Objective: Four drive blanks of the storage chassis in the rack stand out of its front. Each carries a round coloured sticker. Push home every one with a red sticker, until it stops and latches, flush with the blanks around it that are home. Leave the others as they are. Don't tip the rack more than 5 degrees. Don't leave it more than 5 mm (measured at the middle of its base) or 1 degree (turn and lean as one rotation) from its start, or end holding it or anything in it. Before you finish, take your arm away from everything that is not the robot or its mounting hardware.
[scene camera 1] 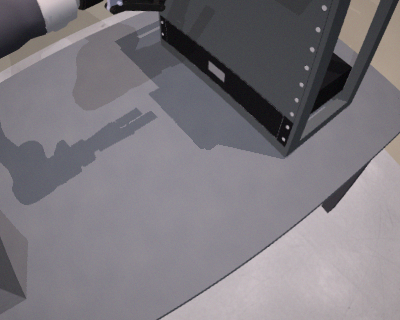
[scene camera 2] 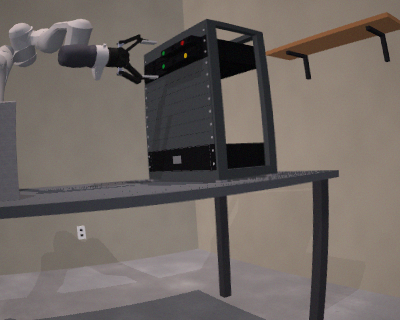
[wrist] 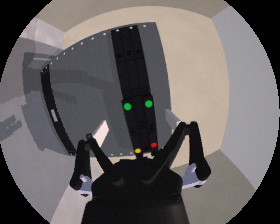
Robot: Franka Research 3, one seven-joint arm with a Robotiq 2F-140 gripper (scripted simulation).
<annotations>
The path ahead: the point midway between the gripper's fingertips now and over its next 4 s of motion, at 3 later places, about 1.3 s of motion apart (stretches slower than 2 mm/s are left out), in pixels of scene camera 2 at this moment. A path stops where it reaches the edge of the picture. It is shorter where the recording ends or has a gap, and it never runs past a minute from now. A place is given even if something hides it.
My gripper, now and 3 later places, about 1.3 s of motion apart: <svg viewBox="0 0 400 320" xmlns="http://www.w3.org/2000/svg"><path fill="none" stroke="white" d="M156 59L174 50L182 48L178 42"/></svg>
</annotations>
